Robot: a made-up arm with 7 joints. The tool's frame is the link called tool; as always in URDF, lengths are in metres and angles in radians. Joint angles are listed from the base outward. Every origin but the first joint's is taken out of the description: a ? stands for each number. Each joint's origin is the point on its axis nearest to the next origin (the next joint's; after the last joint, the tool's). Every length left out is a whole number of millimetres.
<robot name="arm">
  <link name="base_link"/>
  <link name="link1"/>
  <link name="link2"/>
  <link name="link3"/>
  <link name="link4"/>
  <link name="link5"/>
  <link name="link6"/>
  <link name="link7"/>
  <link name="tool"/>
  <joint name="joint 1" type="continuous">
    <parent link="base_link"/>
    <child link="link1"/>
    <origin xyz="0.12 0 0.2" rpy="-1.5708 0 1.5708"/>
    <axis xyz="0 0 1"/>
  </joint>
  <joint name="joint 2" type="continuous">
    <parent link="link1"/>
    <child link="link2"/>
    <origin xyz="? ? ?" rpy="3.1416 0 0"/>
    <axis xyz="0 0 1"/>
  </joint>
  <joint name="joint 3" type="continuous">
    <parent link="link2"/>
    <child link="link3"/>
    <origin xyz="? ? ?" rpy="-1.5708 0 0"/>
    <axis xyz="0 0 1"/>
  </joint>
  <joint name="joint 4" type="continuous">
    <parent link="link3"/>
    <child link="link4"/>
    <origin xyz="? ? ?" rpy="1.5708 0 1.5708"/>
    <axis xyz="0 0 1"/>
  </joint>
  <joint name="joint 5" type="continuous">
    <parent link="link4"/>
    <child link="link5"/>
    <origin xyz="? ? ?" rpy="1.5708 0 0"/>
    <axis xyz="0 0 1"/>
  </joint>
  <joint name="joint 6" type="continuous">
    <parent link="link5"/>
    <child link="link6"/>
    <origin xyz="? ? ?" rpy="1.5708 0 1.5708"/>
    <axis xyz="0 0 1"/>
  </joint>
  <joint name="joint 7" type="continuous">
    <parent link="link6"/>
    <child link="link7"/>
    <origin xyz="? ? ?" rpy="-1.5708 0 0"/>
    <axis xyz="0 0 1"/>
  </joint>
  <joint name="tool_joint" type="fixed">
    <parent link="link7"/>
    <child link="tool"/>
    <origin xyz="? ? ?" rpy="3.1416 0 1.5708"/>
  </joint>
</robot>
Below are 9 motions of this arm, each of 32 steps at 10 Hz.
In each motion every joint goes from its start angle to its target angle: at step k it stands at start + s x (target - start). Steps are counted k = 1, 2, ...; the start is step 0. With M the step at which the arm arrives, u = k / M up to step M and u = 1 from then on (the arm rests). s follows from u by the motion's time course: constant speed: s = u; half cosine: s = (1 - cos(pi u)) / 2; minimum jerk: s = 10 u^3 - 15 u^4 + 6 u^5.
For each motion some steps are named. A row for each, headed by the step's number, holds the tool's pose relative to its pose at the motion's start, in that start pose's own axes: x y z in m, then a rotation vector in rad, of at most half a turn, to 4 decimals.
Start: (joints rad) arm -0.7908 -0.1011 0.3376 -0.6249 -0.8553 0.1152 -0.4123
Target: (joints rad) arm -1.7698 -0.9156 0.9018 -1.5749 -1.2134 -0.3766 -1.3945
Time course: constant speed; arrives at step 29
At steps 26, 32:
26: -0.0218 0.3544 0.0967 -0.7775 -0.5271 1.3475
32: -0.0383 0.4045 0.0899 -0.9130 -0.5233 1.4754

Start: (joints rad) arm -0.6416 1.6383 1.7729 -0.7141 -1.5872 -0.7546 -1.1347
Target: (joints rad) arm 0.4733 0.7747 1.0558 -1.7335 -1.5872 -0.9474 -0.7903
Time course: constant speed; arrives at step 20
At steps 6, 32:
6: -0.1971 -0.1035 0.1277 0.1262 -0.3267 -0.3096
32: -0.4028 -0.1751 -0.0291 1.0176 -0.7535 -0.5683

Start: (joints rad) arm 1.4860 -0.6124 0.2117 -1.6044 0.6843 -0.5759 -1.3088
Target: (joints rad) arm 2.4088 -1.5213 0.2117 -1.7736 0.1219 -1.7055 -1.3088
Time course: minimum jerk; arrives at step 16
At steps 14, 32:
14: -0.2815 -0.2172 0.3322 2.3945 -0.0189 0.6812
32: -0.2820 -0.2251 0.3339 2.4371 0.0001 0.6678

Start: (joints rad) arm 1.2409 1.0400 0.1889 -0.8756 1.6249 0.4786 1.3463
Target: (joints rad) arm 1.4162 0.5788 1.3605 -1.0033 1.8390 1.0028 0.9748
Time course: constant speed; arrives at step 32
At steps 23, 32:
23: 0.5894 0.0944 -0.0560 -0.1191 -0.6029 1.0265
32: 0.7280 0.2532 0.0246 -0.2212 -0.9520 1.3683

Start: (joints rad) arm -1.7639 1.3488 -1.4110 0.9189 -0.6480 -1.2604 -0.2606
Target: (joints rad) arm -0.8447 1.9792 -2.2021 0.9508 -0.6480 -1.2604 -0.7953
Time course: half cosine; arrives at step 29
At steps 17, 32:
17: 0.0516 0.1006 0.1138 0.0461 -0.4532 0.6065
32: 0.0129 0.1653 0.2088 0.0389 -0.7135 0.9694

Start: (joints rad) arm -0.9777 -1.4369 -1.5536 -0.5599 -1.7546 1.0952 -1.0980
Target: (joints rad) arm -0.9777 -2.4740 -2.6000 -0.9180 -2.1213 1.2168 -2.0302
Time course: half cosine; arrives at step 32
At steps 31, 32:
31: -0.2635 0.2170 -0.9145 1.0379 1.2403 1.0398
32: -0.2662 0.2181 -0.9153 1.0425 1.2414 1.0407

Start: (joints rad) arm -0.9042 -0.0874 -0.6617 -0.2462 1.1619 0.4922 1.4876
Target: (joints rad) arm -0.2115 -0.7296 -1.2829 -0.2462 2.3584 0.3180 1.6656
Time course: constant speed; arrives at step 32
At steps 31, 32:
31: 0.1398 0.6628 0.1745 0.1516 1.4780 -1.6194
32: 0.1638 0.6633 0.1763 0.1297 1.5537 -1.6384

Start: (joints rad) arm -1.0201 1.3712 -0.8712 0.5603 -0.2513 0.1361 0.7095
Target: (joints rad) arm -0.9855 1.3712 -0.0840 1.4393 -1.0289 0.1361 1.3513
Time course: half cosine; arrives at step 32
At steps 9, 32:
9: -0.0407 -0.0780 0.0018 -0.1230 0.0760 0.1591
32: -0.0104 -0.2946 0.0870 -0.8250 0.4087 0.6580

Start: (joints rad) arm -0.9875 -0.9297 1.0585 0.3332 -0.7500 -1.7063 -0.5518
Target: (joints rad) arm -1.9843 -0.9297 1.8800 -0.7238 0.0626 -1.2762 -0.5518
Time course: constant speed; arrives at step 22
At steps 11, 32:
11: -0.2472 0.0876 -0.0967 -0.4745 0.3860 0.9183
32: -0.4065 -0.0758 0.0835 -0.4967 0.4837 1.9699

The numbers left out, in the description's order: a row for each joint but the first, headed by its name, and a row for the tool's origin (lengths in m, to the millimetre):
joint 2: -0.12 0.11 0
joint 3: 0.04 -0.08 0
joint 4: 0.45 0.08 0
joint 5: 0.08 0.14 0
joint 6: -0.04 -0.04 0
joint 7: 0.33 -0.08 0
tool: -0.24 -0.12 0

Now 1 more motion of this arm.
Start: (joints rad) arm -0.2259 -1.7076 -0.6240 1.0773 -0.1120 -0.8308 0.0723
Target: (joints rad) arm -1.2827 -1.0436 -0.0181 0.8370 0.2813 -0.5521 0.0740
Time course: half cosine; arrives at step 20
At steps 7, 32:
7: -0.2056 0.0099 0.0874 -0.0286 0.3501 0.1025
32: -0.3938 -0.2143 0.6626 0.2024 1.0891 0.6736

